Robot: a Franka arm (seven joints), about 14 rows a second.
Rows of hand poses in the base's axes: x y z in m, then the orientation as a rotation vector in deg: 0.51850, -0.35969, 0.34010, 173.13, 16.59, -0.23; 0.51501, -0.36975, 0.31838, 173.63, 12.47, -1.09; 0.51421, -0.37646, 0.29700, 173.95, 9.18, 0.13; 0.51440, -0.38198, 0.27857, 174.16, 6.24, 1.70; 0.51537, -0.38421, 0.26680, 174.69, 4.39, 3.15; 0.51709, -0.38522, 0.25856, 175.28, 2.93, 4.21; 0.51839, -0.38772, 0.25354, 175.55, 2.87, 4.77; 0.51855, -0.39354, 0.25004, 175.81, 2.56, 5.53; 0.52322, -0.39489, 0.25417, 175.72, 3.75, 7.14; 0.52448, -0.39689, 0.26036, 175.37, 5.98, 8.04; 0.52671, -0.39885, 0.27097, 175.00, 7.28, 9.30; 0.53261, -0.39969, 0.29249, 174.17, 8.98, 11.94; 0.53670, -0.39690, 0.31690, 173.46, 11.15, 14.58; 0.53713, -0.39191, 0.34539, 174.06, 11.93, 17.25; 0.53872, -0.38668, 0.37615, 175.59, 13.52, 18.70; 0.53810, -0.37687, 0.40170, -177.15, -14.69, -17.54; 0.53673, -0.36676, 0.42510, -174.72, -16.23, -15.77
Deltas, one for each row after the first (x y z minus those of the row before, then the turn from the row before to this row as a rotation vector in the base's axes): -0.00349, -0.01006, -0.02172, 0.11, 0.43, -2.75; -0.00080, -0.00671, -0.02138, 0.16, -0.90, -2.13; 0.00019, -0.00552, -0.01843, 0.15, -1.12, -1.88; 0.00097, -0.00223, -0.01177, 0.54, -0.99, -1.17; 0.00172, -0.00101, -0.00824, 0.62, -0.71, -0.92; 0.00130, -0.00250, -0.00502, 0.29, -0.36, -0.02; 0.00016, -0.00582, -0.00350, 0.29, -0.49, -0.18; 0.00467, -0.00135, 0.00413, -0.02, -1.02, 0.81; 0.00126, -0.00200, 0.00619, -0.30, -0.55, 1.47; 0.00223, -0.00196, 0.01061, -0.27, -0.81, 0.87; 0.00590, -0.00084, 0.02152, -0.58, -1.73, 1.17; 0.00409, 0.00279, 0.02441, -0.40, -1.71, 1.49; 0.00043, 0.00499, 0.02849, 0.95, -1.62, 0.64; 0.00159, 0.00523, 0.03076, 1.72, -0.67, 1.16; -0.00062, 0.00981, 0.02555, 4.11, 1.19, 1.10; -0.00137, 0.01011, 0.02340, 2.23, 1.17, 1.37
